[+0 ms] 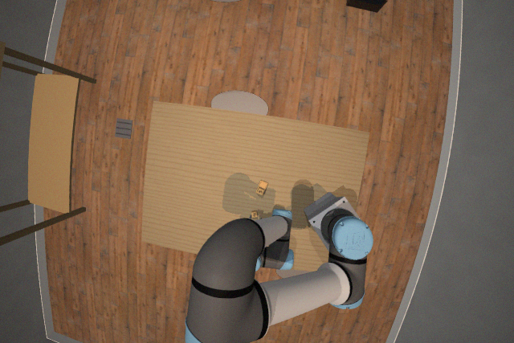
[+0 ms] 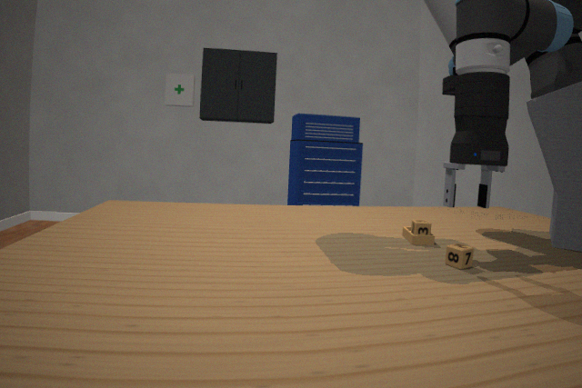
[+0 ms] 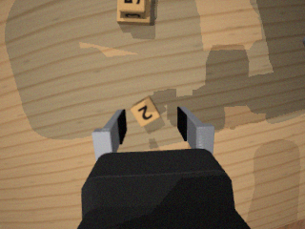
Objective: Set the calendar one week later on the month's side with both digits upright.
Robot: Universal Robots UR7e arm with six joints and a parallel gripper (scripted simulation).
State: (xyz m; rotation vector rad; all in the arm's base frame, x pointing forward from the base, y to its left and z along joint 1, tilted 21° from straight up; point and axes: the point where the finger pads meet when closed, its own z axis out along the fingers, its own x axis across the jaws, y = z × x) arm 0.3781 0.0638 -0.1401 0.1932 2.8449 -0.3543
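Right now the wooden date cube is 10 mm ahead of my hand, 10 mm to the left of it and 90 mm below it. From my hand the other things lie so: wooden calendar tray 10 mm behind, 150 mm to the right, 100 mm below.
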